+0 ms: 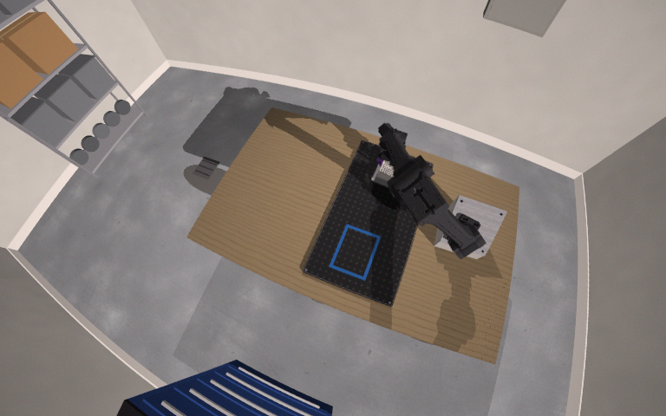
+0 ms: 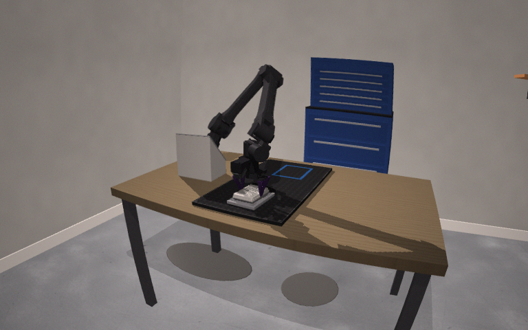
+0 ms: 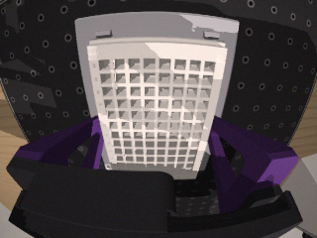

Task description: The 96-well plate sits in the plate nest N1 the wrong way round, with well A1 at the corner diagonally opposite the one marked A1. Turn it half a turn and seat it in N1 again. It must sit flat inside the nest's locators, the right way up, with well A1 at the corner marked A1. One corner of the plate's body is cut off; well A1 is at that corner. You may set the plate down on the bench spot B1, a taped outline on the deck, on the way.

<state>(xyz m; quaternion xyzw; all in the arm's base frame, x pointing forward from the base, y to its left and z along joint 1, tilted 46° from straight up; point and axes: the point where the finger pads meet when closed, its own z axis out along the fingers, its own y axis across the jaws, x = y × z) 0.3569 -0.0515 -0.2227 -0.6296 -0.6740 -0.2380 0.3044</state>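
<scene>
Right now my hand is right at the white 96-well plate. Round my hand: grey plate nest N1 (3 cm below); then A1 label (8 cm to the left, 5 cm ahead, 2 cm below).
</scene>
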